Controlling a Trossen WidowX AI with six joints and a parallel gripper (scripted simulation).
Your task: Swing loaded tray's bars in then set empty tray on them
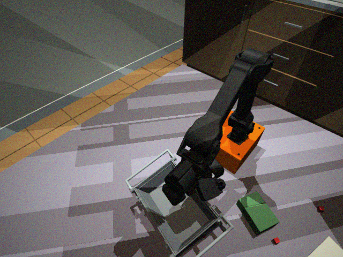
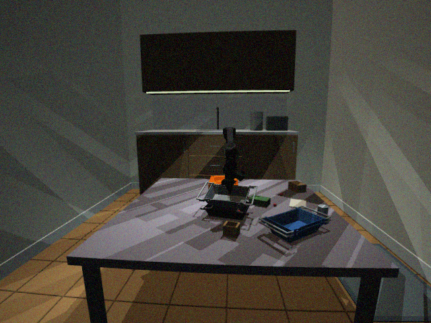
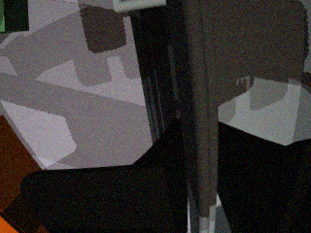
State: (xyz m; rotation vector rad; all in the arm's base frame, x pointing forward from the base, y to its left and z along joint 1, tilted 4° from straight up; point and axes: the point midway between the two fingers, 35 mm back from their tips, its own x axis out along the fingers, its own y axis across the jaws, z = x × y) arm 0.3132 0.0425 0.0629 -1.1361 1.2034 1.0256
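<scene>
The tray lies 7 cm ahead of my gripper tip, 1 cm to the right of it and 1 cm above it. From my gripper tip the other things lie so: green block: 15 cm behind, 18 cm to the left, 9 cm below; brown box: 29 cm ahead, 4 cm to the left, 10 cm below; white sheet: 18 cm behind, 43 cm to the left, 11 cm below.
</scene>
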